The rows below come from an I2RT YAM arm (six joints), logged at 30 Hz.
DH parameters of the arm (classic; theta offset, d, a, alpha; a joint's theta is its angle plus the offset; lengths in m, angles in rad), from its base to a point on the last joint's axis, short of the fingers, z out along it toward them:
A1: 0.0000 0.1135 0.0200 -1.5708
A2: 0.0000 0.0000 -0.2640 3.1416
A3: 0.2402 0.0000 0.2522 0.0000
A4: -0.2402 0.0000 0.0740 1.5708
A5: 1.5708 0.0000 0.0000 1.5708
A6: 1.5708 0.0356 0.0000 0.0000
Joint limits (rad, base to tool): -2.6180..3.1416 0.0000..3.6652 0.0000..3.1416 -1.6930..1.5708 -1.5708..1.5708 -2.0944..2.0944
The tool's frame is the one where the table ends.
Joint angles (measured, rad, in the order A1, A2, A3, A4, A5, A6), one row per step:
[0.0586, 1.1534, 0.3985, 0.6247, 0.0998, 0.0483]
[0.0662, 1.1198, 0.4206, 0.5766, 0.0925, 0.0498]
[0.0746, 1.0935, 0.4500, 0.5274, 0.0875, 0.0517]
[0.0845, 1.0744, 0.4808, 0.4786, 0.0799, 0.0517]
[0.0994, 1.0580, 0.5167, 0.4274, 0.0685, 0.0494]
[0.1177, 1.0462, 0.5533, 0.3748, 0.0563, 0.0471]
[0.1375, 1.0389, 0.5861, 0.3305, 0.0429, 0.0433]
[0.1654, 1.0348, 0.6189, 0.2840, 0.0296, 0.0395]
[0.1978, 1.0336, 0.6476, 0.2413, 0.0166, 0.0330]
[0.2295, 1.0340, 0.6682, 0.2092, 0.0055, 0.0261]
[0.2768, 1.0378, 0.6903, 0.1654, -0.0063, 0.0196]
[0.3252, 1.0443, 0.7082, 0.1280, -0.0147, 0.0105]
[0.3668, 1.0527, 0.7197, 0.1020, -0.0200, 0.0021]
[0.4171, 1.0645, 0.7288, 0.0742, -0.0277, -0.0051]
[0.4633, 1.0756, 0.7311, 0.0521, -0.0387, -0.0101]
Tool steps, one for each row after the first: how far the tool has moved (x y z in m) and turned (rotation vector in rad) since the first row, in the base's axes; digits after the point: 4 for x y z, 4 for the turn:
[-0.0014, 0.0020, 0.0095, 0.0029, -0.0076, 0.0147]
[-0.0018, 0.0042, 0.0199, 0.0058, -0.0141, 0.0278]
[-0.0018, 0.0068, 0.0293, 0.0069, -0.0151, 0.0452]
[-0.0016, 0.0108, 0.0398, 0.0062, -0.0160, 0.0717]
[-0.0015, 0.0157, 0.0496, 0.0052, -0.0116, 0.1024]
[-0.0015, 0.0210, 0.0580, 0.0029, -0.0073, 0.1360]
[-0.0018, 0.0283, 0.0655, 0.0002, 0.0023, 0.1775]
[-0.0025, 0.0366, 0.0714, -0.0057, 0.0148, 0.2237]
[-0.0037, 0.0446, 0.0752, -0.0124, 0.0261, 0.2674]
[-0.0058, 0.0564, 0.0775, -0.0206, 0.0507, 0.3274]
[-0.0082, 0.0684, 0.0785, -0.0330, 0.0749, 0.3857]
[-0.0104, 0.0787, 0.0779, -0.0454, 0.0958, 0.4341]
[-0.0136, 0.0912, 0.0755, -0.0587, 0.1239, 0.4935]
[-0.0175, 0.1025, 0.0715, -0.0702, 0.1527, 0.5516]

